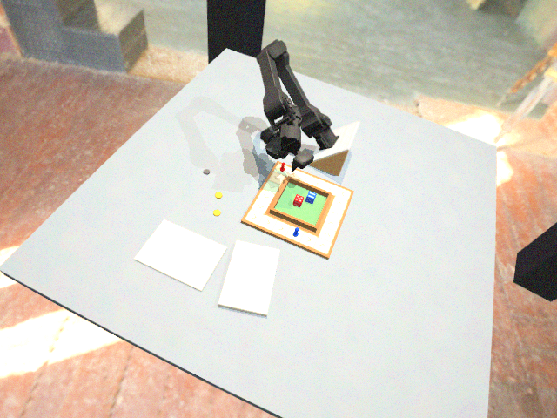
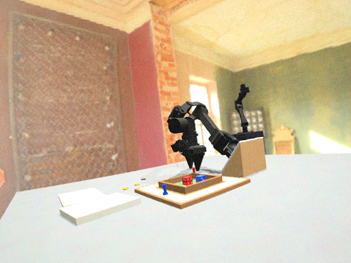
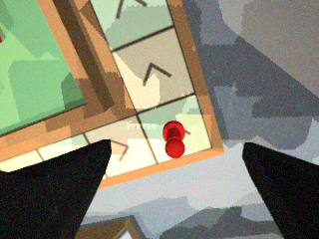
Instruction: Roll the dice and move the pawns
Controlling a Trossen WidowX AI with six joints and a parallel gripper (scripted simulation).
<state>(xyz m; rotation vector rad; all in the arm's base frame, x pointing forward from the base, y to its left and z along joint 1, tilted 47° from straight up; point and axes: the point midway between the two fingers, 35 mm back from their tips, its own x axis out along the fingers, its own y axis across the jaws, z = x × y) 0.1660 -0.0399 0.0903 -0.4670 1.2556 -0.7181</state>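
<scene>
Right now my gripper tip is 10 mm above the red pawn. From my gripper tip the other things lie so: dark disc (210 mm to the right, 150 mm ahead, 30 mm below); blue pawn (210 mm ahead, 160 mm to the left, 10 mm below).
</scene>
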